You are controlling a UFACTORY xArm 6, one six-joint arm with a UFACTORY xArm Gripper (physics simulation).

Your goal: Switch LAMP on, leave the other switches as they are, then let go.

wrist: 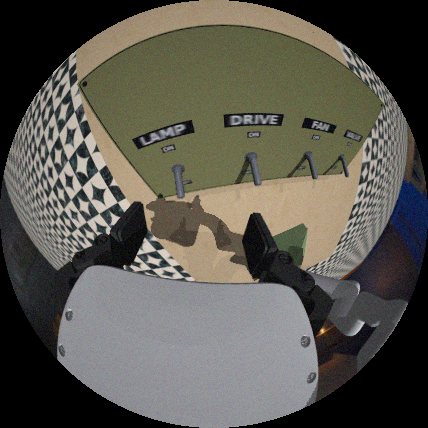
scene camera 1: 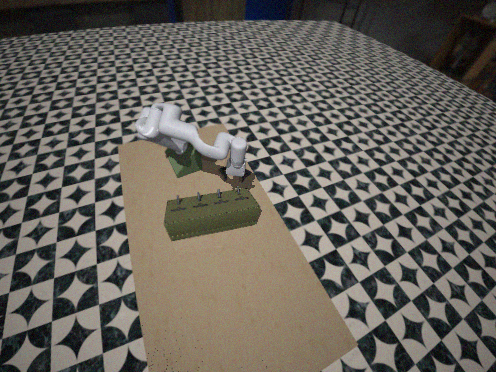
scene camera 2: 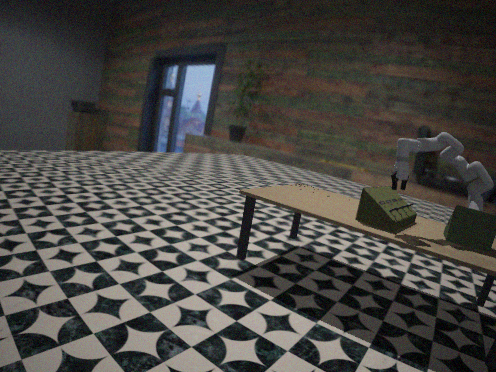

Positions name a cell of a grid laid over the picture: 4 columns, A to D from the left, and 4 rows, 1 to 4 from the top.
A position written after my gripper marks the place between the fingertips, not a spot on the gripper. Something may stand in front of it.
I see my gripper (wrist: B3) and an olive switch box (scene camera 1: B3).
The olive switch box also shows in the wrist view (wrist: B1) and in scene camera 2 (scene camera 2: D3).
